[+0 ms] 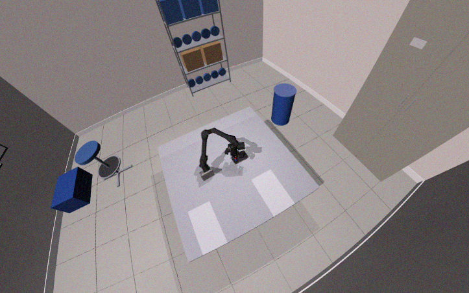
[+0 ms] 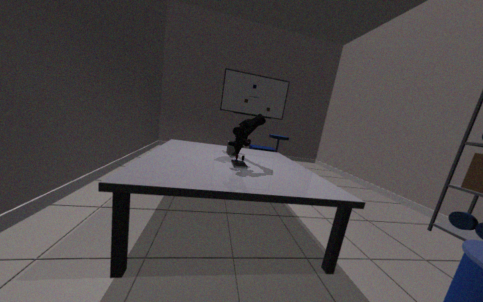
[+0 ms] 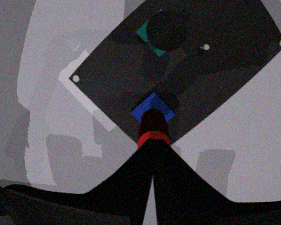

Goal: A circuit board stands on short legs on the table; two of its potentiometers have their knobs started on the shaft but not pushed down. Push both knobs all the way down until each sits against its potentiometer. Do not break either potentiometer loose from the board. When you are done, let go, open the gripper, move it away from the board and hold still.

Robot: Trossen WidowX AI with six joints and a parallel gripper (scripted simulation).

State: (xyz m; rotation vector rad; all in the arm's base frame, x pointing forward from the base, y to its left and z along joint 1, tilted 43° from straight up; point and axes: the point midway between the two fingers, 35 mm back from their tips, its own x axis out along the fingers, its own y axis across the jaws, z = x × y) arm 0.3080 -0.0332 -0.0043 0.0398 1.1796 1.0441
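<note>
Now: gripper tip 20 mm above the red knob. Also, from my gripper tip: black knob 50 mm ahead, 40 mm to the left, 10 mm below; then teal potentiometer 50 mm ahead, 40 mm to the left, 20 mm below.
</note>
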